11 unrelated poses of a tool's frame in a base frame.
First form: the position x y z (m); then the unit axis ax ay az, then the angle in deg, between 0 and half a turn.
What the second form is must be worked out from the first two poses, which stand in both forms.
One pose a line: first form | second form
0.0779, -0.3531, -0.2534, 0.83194, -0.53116, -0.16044, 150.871 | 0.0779, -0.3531, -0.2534, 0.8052, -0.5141, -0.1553, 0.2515
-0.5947, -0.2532, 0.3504, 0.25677, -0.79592, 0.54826, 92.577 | -0.5947, -0.2532, 0.3504, 0.1856, -0.5753, 0.3963, 0.6910
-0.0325, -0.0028, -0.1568, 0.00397, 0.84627, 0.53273, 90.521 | -0.0325, -0.0028, -0.1568, 0.0028, 0.6011, 0.3784, 0.7039
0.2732, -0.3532, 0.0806, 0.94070, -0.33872, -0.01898, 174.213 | 0.2732, -0.3532, 0.0806, 0.9395, -0.3383, -0.0190, 0.0505
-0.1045, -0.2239, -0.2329, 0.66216, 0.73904, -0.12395, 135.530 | -0.1045, -0.2239, -0.2329, 0.6129, 0.6841, -0.1147, 0.3784
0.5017, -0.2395, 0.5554, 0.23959, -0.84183, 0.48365, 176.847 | 0.5017, -0.2395, 0.5554, 0.2395, -0.8415, 0.4835, 0.0275
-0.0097, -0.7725, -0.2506, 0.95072, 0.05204, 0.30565, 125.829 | -0.0097, -0.7725, -0.2506, 0.8465, 0.0463, 0.2721, 0.4553
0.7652, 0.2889, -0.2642, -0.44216, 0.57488, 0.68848, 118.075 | 0.7652, 0.2889, -0.2642, -0.3792, 0.4930, 0.5904, 0.5145
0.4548, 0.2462, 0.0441, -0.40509, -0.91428, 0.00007, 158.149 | 0.4548, 0.2462, 0.0441, -0.3977, -0.8977, 0.0001, 0.1895
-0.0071, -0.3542, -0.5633, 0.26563, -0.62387, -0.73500, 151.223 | -0.0071, -0.3542, -0.5633, 0.2573, -0.6043, -0.7119, 0.2485
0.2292, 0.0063, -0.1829, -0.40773, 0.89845, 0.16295, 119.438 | 0.2292, 0.0063, -0.1829, -0.3521, 0.7759, 0.1407, 0.5042
